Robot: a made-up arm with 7 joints.
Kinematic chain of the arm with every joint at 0, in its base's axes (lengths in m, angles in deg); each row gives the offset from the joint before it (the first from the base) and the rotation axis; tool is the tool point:
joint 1: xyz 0 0 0.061 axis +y
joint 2: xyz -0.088 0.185 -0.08 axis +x
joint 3: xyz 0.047 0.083 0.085 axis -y
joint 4: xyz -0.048 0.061 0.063 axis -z
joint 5: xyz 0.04 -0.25 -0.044 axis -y
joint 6: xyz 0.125 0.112 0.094 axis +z
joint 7: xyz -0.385 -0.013 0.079 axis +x
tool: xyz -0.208 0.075 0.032
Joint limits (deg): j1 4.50..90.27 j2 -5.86..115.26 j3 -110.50..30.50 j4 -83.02..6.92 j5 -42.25..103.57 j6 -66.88..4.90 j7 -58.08..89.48
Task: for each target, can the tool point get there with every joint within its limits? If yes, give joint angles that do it. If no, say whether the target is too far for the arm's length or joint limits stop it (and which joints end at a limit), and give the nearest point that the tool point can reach.
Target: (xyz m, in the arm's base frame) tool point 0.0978 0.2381 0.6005
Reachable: yes | joints 43.38 7.28 -36.17 -18.16 8.99 -25.10 60.69
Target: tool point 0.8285 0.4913 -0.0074
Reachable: no: joint limits stop it (at a limit: joint 1, joint 5, joint 6) | nearest point 0.5766 0.4064 0.0272 | short by 0.268 m
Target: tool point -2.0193 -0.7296 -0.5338
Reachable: no: too far | nearest point -0.5662 -0.1449 -0.1058 | short by 1.624 m
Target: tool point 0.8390 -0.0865 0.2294
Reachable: no: joint limits stop it (at a limit: joint 1, joint 5, joint 6) | nearest point 0.5829 -0.0108 0.1888 | short by 0.270 m
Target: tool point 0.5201 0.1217 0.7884
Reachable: no: joint limits stop it (at a limit: joint 5, joint 6) | nearest point 0.3675 0.1384 0.5750 | short by 0.263 m
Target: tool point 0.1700 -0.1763 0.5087
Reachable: yes | joints 50.53 74.85 -52.69 -21.07 41.08 -57.02 54.21
